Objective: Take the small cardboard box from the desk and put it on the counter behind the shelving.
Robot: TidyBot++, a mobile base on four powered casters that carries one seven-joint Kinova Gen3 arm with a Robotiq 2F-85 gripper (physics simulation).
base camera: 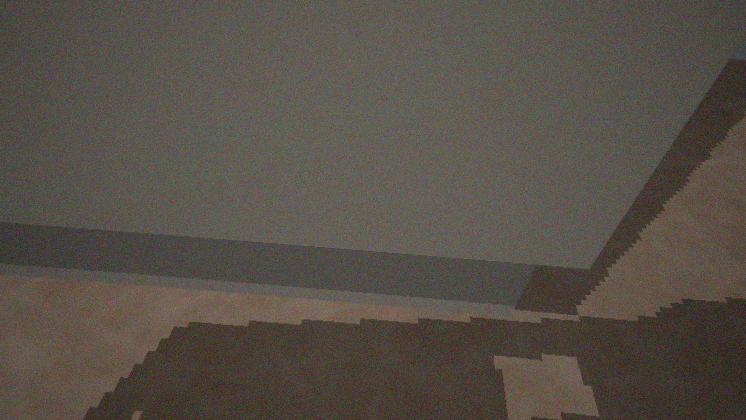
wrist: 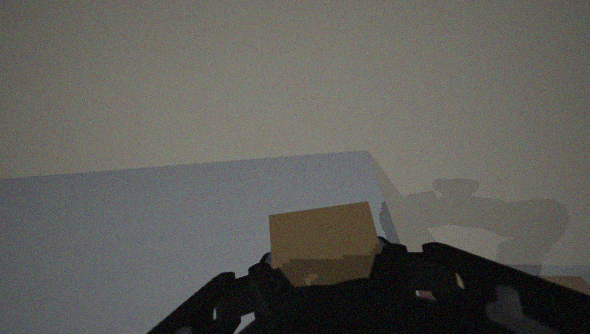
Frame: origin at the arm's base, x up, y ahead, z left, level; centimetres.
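Seen in the pictures: gripper, fingertip midpoint: [wrist: 323, 250].
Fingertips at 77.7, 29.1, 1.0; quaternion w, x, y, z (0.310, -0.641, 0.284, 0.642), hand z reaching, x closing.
Offsets run from my fingertips to a thing's top centre, as dx, dy, dz. "spot": to the spot under its first point. Level surfaces: height alone.
The small cardboard box {+5.3, -3.0, -0.1} [wrist: 322, 235] is between the fingertips of my gripper [wrist: 323, 250], at the lower middle of the wrist view. My gripper is shut on it. The counter's pale blue-grey top {dx -26.3} [wrist: 150, 220] fills the left and middle of the wrist view, behind and beneath the box in the picture. The box shows near the counter top's right end; how high it is above the surface I cannot tell. In the base camera the counter's front {spot: -95.4, -3.3, +0.5} [base camera: 313, 156] stands close ahead. The desk and the shelving do not show in either view.
A plain wall [wrist: 300, 75] rises behind the counter, with the arm's shadow on it at the right. In the base camera the counter's dark base strip {spot: -112.8, +3.3, +6.9} [base camera: 261, 266] meets the brown floor {dx -117.4} [base camera: 52, 323], and a shadowed gap runs along the counter's right end.
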